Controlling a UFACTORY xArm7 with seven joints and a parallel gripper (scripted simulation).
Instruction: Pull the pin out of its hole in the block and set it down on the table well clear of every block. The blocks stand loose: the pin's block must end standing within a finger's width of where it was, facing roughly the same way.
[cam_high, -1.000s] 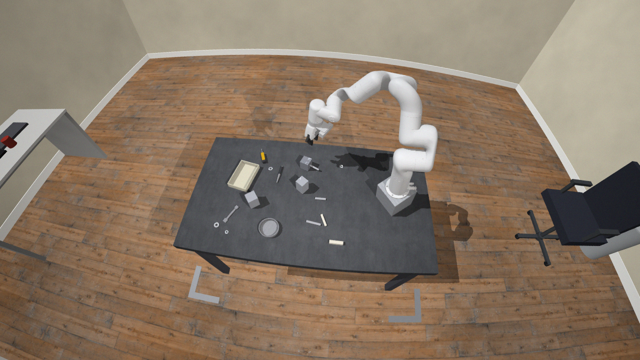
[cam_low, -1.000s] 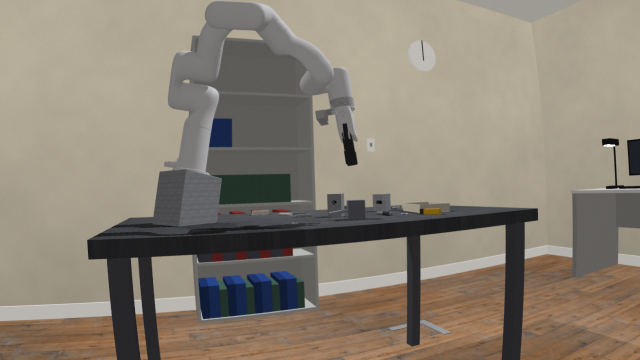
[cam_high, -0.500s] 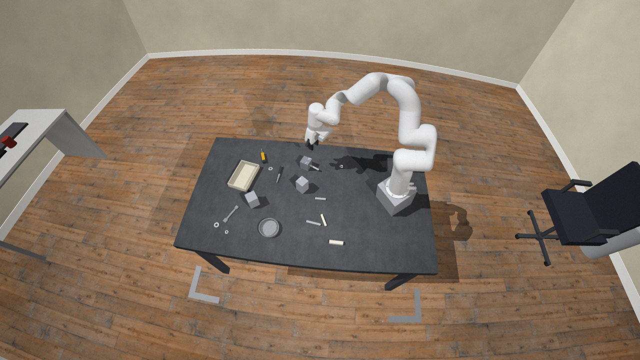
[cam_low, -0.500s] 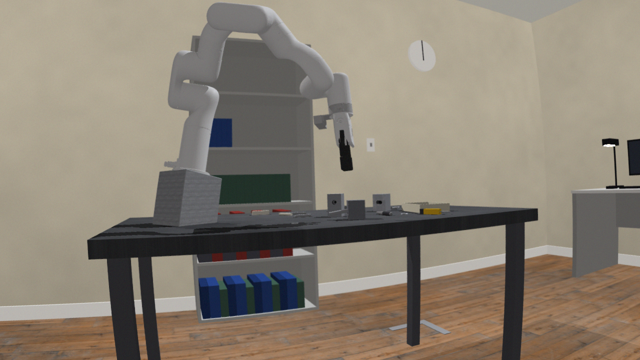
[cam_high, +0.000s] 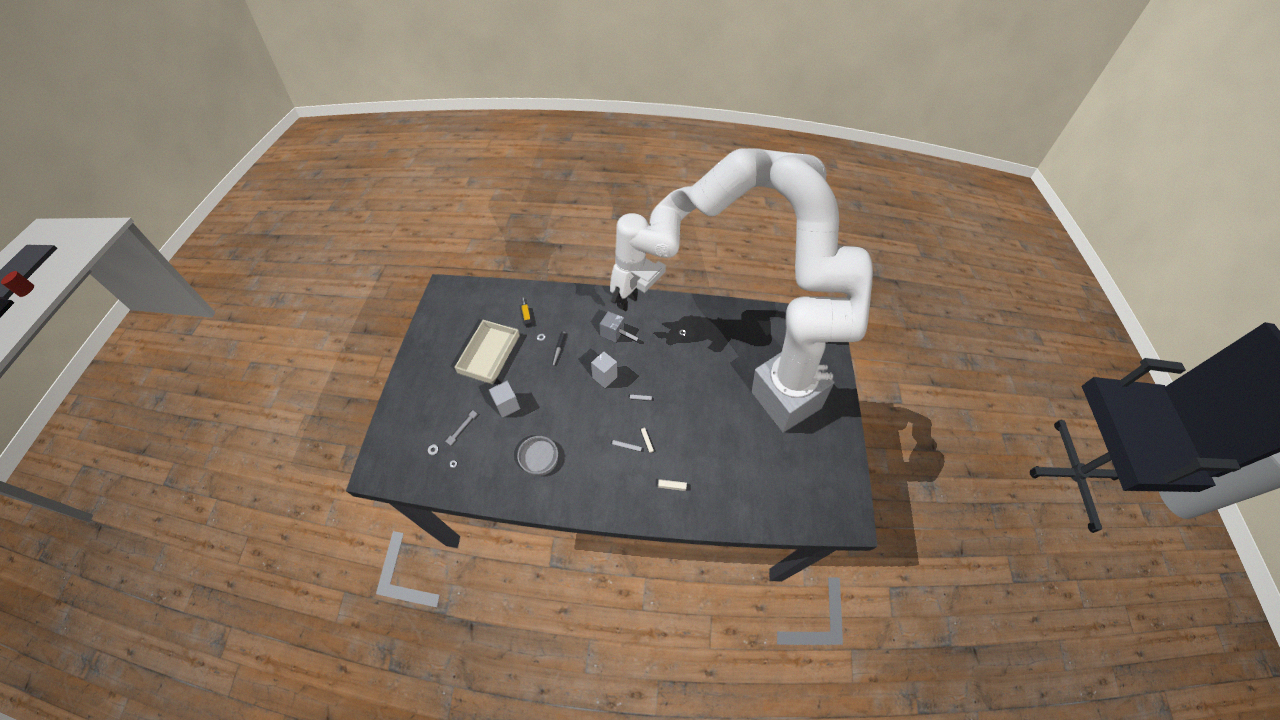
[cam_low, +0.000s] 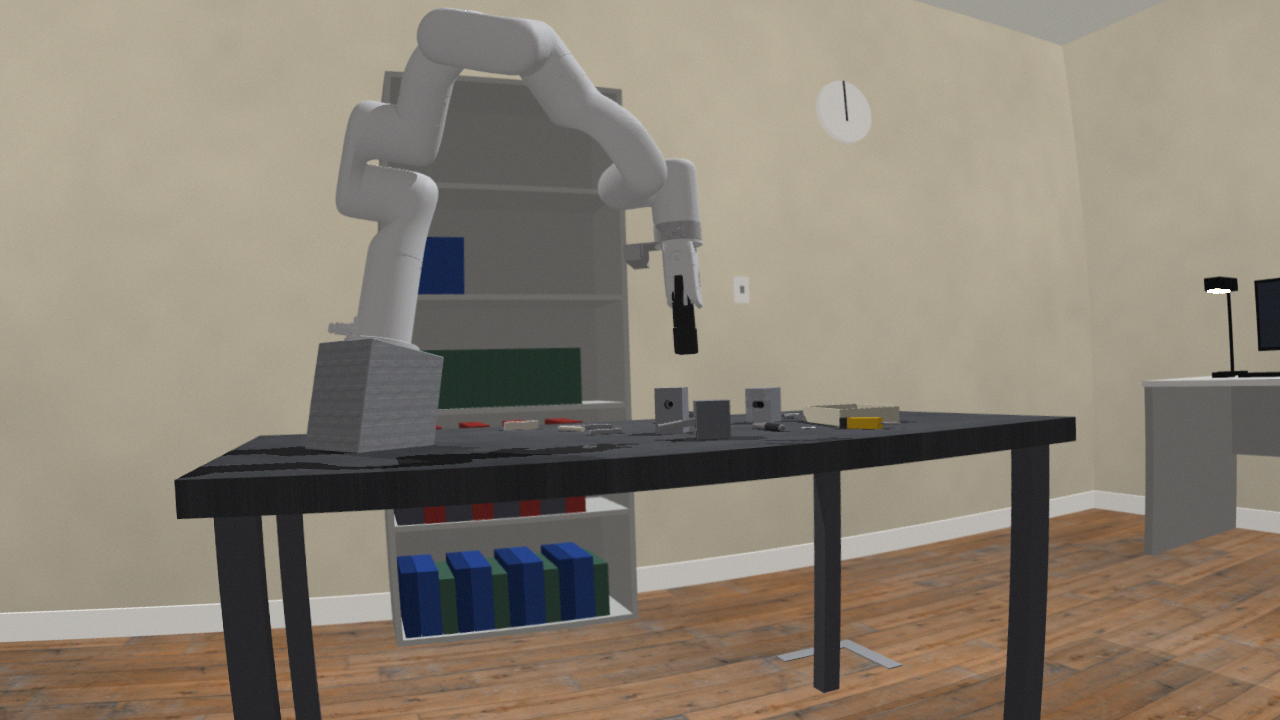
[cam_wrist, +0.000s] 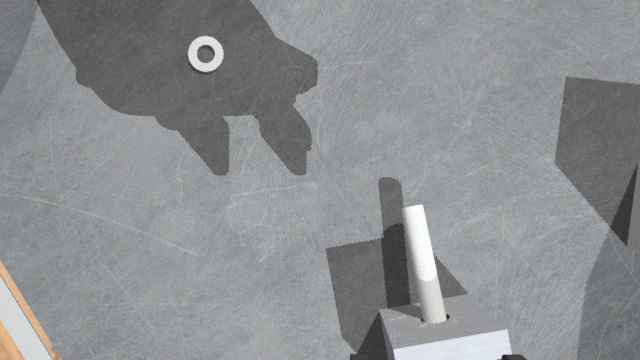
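Right now my hand is 13 cm above the pale pin and 2 cm to the right of it. From my hand the other things lie so: round dish: 44 cm to the left, 17 cm ahead, 14 cm below; cream tray: 40 cm ahead, 14 cm to the left, 14 cm below.
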